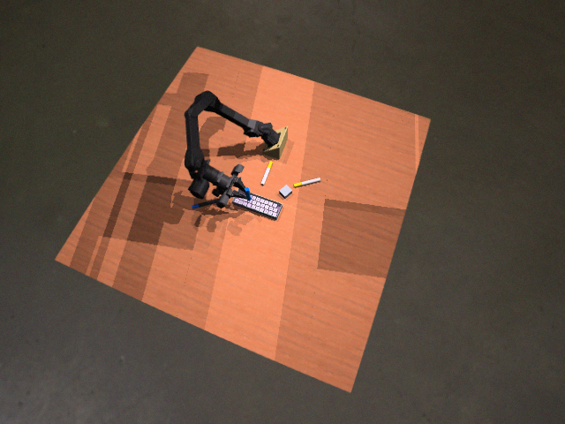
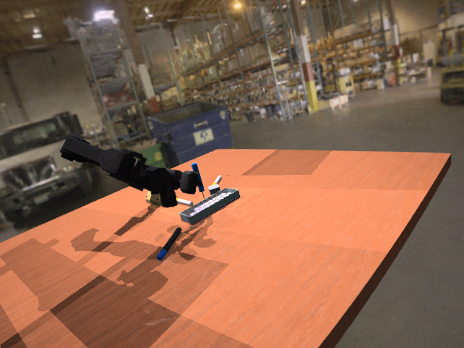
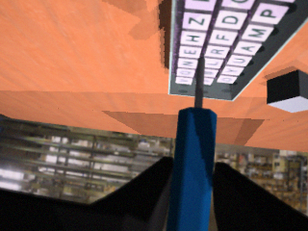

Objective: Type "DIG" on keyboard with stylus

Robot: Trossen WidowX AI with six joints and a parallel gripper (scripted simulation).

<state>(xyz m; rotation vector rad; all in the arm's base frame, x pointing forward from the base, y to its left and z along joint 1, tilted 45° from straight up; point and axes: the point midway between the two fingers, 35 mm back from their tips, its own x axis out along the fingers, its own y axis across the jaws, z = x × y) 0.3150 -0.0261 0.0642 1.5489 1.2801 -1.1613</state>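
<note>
Right now the D key is 9 cm below my gripper tip, 2 cm behind it and 1 cm to the left of it. From my gripper tip the other things lie so: grey cube (13 cm to the left, 10 cm behind, 9 cm below); then blue stylus (1 cm below); then black pen (21 cm to the right, 9 cm below, 4 cm ahead).
</note>
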